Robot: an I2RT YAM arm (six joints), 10 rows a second.
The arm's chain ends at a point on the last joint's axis. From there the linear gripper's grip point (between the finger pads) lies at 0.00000 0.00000 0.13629 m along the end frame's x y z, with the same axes.
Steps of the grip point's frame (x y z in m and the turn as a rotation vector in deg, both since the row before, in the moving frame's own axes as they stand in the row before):
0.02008 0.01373 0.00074 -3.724 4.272 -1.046
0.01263 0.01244 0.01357 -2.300 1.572 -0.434
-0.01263 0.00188 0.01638 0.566 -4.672 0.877
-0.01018 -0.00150 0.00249 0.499 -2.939 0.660
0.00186 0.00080 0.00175 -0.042 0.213 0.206
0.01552 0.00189 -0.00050 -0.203 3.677 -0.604
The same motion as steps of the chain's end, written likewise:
0.00985 0.00498 0.00141 -3.724 4.272 -1.046
0.00887 0.00699 0.01373 -2.300 1.572 -0.434
-0.00154 0.00331 0.01684 0.566 -4.672 0.877
-0.00320 -0.00027 0.00267 0.499 -2.939 0.660
0.00135 0.00070 0.00175 -0.042 0.213 0.206
0.00678 0.00145 -0.00022 -0.203 3.677 -0.604

